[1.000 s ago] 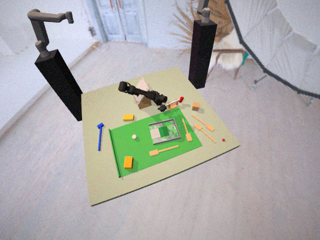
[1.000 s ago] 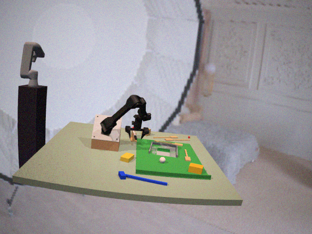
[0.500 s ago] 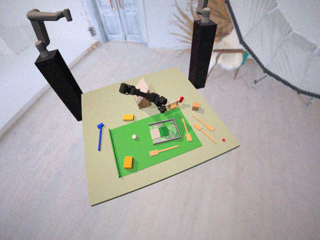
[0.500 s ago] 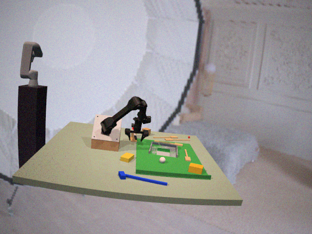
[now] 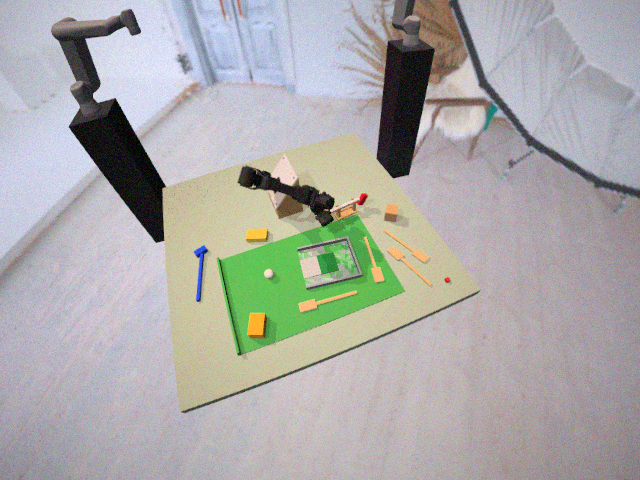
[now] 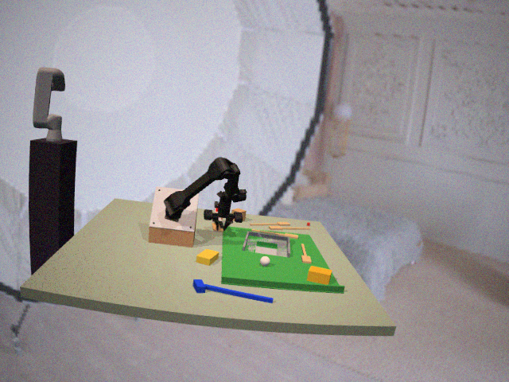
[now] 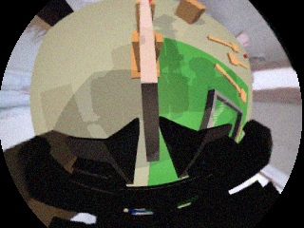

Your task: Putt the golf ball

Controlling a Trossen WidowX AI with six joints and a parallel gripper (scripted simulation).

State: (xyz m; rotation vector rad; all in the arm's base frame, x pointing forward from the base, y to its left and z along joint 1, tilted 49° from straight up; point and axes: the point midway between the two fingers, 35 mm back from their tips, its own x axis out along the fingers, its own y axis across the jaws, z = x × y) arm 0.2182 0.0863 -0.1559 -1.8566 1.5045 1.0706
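The red putter lies 30 mm behind my gripper tip, 110 mm to the left of it and 30 mm above it. From my gripper tip the other things lie so: small wooden stand (30 mm behind, 130 mm to the left); green mat (270 mm ahead, 160 mm to the right, 30 mm below); tan cube (60 mm ahead, 340 mm to the left).
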